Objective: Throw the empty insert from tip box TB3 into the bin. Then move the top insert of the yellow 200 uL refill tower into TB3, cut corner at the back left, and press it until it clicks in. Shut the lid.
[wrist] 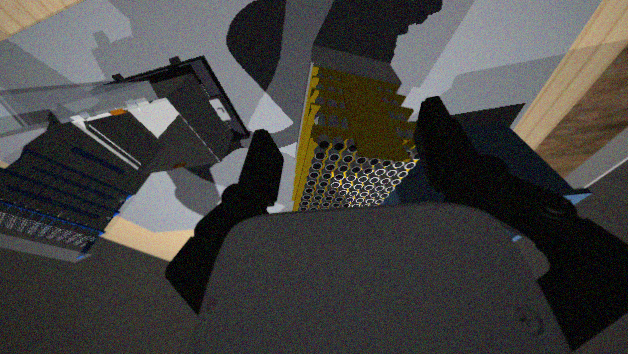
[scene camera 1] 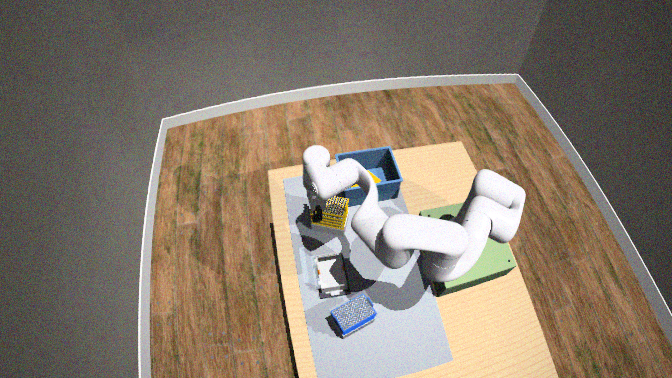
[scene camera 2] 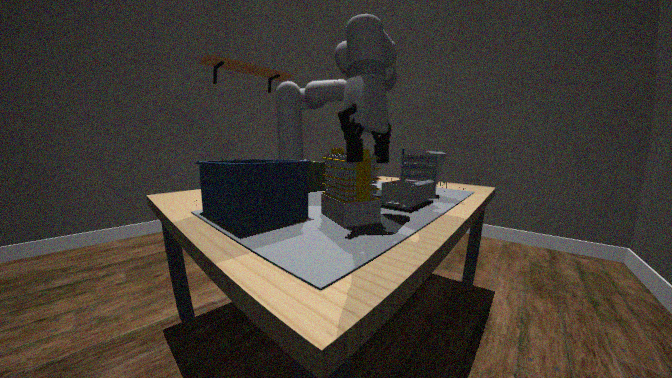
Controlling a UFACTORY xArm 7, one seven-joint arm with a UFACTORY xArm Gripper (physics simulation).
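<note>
The yellow refill tower (scene camera 1: pixel 331 221) (scene camera 2: pixel 367 182) (wrist: pixel 357 112) stands upright on the mat beside the bin. Its top insert (scene camera 1: pixel 337 205) (wrist: pixel 365 176) is on the stack, its holes facing up. My gripper (scene camera 1: pixel 312 211) (scene camera 2: pixel 368 159) (wrist: pixel 340 132) is open and empty, fingertips about level with the tower's top; in the wrist view the tower shows between the fingers. TB3 (scene camera 1: pixel 332 292) (scene camera 2: pixel 407 194) stands beyond the tower, without an insert; its clear lid (scene camera 1: pixel 307 270) (wrist: pixel 75 100) is open. A yellow insert (scene camera 1: pixel 371 178) lies in the blue bin (scene camera 1: pixel 380 192) (scene camera 2: pixel 252 195) (wrist: pixel 500 150).
A blue refill tower (scene camera 1: pixel 353 315) (wrist: pixel 60 185) stands past TB3, on the grey mat (scene camera 1: pixel 400 345) (scene camera 2: pixel 300 260). A green block (scene camera 1: pixel 477 270) lies under the arm's base at the table's other side. A wooden shelf (scene camera 2: pixel 245 67) hangs on the wall behind.
</note>
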